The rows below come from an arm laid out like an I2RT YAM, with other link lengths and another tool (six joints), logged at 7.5 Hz.
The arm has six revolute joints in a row. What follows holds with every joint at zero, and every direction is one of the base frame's. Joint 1 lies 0.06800 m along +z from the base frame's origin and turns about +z. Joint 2 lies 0.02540 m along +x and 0.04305 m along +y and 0.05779 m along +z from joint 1 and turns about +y. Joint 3 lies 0.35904 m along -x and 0.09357 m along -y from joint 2 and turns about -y. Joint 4 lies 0.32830 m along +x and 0.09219 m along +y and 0.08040 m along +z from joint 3 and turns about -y. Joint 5 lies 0.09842 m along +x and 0.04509 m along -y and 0.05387 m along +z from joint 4 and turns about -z. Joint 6 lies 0.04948 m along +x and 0.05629 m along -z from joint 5 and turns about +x. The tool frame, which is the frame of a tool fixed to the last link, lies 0.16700 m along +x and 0.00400 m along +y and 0.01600 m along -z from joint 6; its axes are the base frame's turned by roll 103.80, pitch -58.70 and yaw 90.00 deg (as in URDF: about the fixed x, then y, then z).
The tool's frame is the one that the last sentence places.
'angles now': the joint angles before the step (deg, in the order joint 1, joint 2, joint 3, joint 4, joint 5, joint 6). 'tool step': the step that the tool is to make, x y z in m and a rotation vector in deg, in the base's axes. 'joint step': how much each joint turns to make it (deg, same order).
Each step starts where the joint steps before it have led.
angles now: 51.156 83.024 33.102 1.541 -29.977 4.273
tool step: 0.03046 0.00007 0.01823 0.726 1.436 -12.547
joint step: -0.175 -2.799 -0.043 1.857 7.476 11.147
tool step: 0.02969 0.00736 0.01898 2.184 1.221 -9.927
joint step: 0.021 -0.370 1.420 2.121 5.878 8.874
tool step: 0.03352 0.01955 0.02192 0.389 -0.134 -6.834
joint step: 0.679 2.708 5.858 -1.575 5.749 4.983
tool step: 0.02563 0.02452 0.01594 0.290 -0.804 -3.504
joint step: 0.896 3.827 5.836 -0.916 3.760 2.361
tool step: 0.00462 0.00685 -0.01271 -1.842 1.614 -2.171
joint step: 0.896 2.753 2.053 -1.530 2.294 2.054
